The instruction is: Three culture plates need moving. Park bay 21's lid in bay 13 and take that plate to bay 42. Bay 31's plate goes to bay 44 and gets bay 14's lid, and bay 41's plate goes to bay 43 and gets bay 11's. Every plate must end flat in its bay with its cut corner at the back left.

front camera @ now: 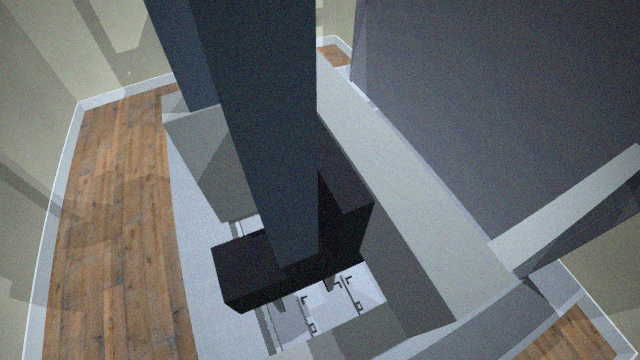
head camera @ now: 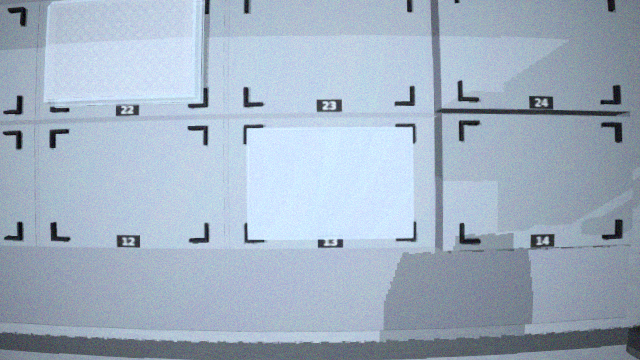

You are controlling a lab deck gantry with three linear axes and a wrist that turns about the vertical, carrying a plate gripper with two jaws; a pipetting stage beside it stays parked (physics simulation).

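Places are measured from the robot's base along level axes (x down, y back, z left), in metres.
Where they show: gripper, fingertip midpoint: (front camera: 303,291).
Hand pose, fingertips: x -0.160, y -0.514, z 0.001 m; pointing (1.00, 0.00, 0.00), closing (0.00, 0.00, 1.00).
Note:
Each offset is from my fingertips to the top centre of the thing. "spot": to the spot under its first point.
A pale, thin lid {dx +0.152, dy +0.122, dz +0.042 m} (head camera: 330,183) lies flat in bay 13 in the head view, squarely inside its corner marks. I cannot make out its cut corner. Bay 14 {spot: dx +0.146, dy -0.040, dz +0.054 m} (head camera: 540,165) shows no lid on it. My gripper (front camera: 306,297) hangs from the dark column in the front view, high above the front of the deck. Its two jaws stand apart, with deck showing between them, and it is open and empty. It hides bay 13 in the front view. Bays 11, 21, 31 and the bays of the fourth row are hidden or out of view.
A pale plate {dx +0.146, dy +0.286, dz +0.149 m} (head camera: 125,52) with a fine round pattern sits in bay 22. The bays 12 {spot: dx +0.160, dy +0.285, dz +0.044 m} (head camera: 128,182), 23 (head camera: 329,65) and 24 {spot: dx +0.146, dy -0.043, dz +0.132 m} (head camera: 540,65) hold no plate. In the front view, a grey block (front camera: 210,165) stands left behind the dark column (front camera: 270,135), and a long pale beam (front camera: 400,190) runs right.

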